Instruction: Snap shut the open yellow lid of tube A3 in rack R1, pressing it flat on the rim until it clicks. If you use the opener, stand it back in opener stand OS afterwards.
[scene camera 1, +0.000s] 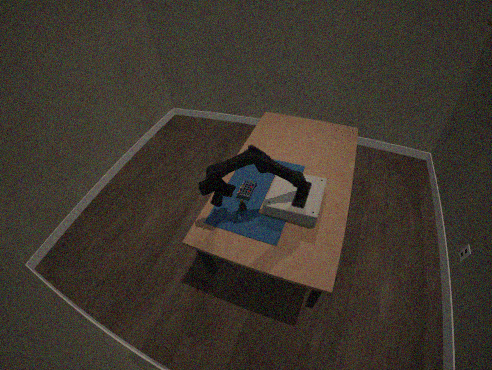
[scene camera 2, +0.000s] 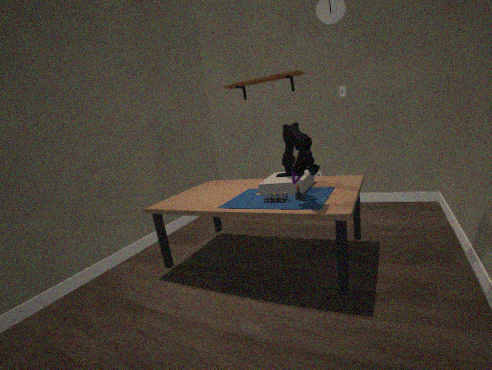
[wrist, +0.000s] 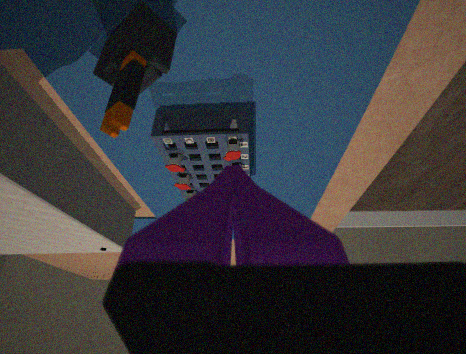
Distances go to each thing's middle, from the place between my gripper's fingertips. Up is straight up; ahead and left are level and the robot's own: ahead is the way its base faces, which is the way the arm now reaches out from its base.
My gripper is now 7 cm above the tube opener (wrist: 125, 92) and 6 cm past it.
